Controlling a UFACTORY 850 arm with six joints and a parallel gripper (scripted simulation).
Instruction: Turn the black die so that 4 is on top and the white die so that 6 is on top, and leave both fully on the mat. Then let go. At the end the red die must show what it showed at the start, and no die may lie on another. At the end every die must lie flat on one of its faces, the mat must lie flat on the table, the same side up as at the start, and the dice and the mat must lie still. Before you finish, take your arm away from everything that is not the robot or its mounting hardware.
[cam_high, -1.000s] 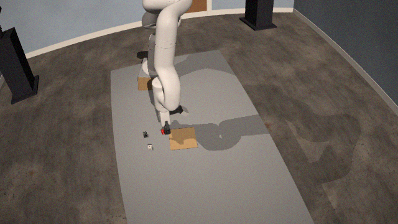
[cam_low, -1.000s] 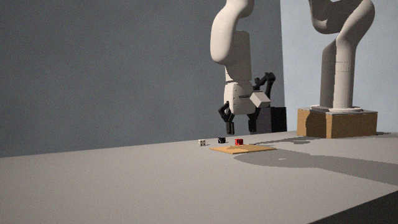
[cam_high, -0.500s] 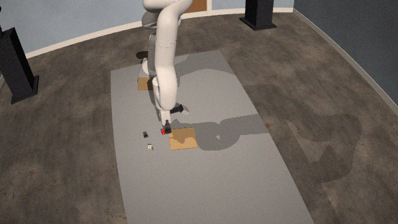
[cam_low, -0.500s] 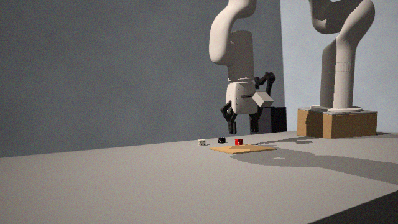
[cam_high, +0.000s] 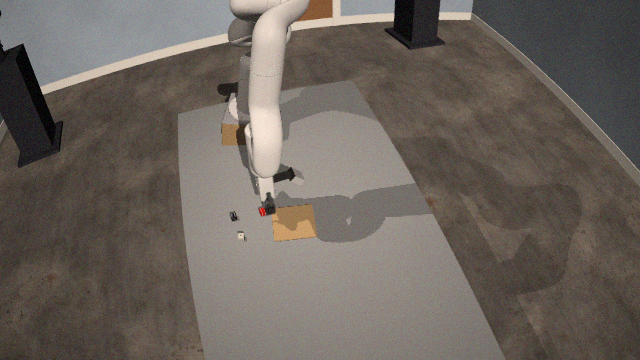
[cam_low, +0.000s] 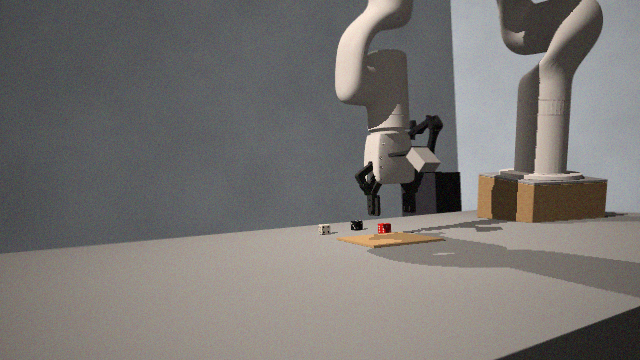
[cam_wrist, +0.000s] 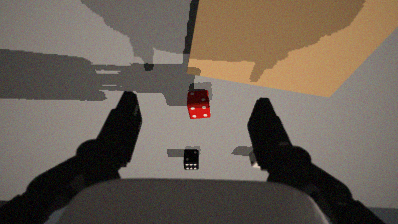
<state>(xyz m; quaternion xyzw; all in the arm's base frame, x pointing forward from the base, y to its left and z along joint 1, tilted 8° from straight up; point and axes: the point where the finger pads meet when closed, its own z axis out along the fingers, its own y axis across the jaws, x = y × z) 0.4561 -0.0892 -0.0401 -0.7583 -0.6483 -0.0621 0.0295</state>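
The red die is 2 cm to the right of my hand and 4 cm below it. The rest, counted from my hand: tan mat (8 cm ahead, 6 cm to the left, 5 cm below); then black die (2 cm behind, 12 cm to the right, 4 cm below); then white die (7 cm ahead, 13 cm to the right, 4 cm below).
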